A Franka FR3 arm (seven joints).
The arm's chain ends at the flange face. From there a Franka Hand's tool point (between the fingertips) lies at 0.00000 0.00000 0.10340 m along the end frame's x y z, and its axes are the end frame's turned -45 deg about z.
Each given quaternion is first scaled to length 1.
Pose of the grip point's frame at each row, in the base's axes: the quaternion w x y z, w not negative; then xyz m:
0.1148 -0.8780 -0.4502 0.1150 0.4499 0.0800 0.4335
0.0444 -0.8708 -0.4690 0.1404 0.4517 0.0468 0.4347
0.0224 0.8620 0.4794 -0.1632 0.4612 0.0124 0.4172
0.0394 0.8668 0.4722 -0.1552 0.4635 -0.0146 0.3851
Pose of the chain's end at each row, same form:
0.0621 -0.9835 -0.0799 0.1502 0.4815 0.0699 0.5314
0.0127 0.9840 0.1001 -0.1467 0.4813 0.0524 0.5336
0.0831 0.9798 0.1130 -0.1422 0.4881 0.0326 0.5150
0.0958 0.9815 0.1045 -0.1283 0.4875 0.0076 0.4832

